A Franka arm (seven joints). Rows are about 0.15 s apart.
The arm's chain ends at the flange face. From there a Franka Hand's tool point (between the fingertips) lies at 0.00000 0.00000 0.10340 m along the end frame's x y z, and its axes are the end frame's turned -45 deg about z.
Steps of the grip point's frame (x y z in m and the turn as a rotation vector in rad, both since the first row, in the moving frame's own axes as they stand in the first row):
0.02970 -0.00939 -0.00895 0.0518 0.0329 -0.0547
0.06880 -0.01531 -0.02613 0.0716 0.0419 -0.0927
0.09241 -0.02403 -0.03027 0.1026 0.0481 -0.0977
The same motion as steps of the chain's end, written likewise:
0.01591 -0.02149 -0.00876 0.0599 -0.0134 -0.0547
0.04037 -0.05130 -0.02577 0.0803 -0.0210 -0.0927
0.05286 -0.07155 -0.02961 0.1066 -0.0385 -0.0977

